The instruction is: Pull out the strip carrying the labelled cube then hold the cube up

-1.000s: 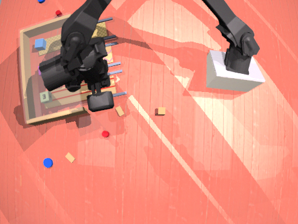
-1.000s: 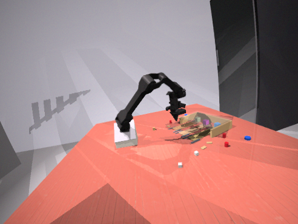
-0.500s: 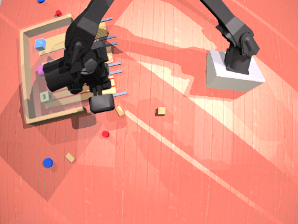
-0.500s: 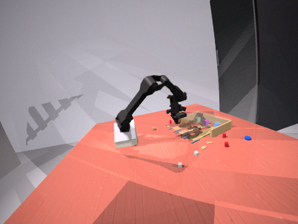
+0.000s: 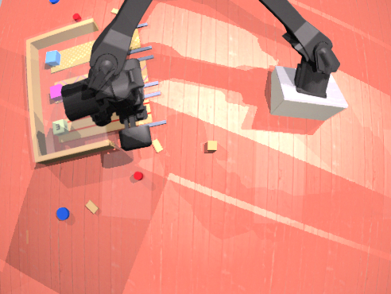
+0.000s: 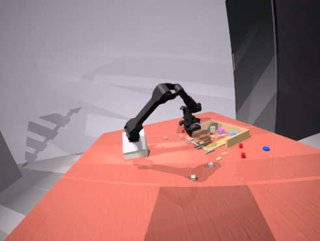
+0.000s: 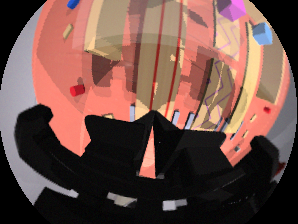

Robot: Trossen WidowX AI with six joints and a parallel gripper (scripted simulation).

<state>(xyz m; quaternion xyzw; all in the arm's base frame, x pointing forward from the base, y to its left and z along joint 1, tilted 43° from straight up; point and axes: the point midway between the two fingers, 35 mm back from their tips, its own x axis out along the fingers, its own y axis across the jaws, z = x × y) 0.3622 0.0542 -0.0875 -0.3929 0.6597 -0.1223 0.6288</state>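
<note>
Right now my gripper tip is 180 mm short of the pale labelled cube, 70 mm to the right of it and 10 mm below it.
</note>
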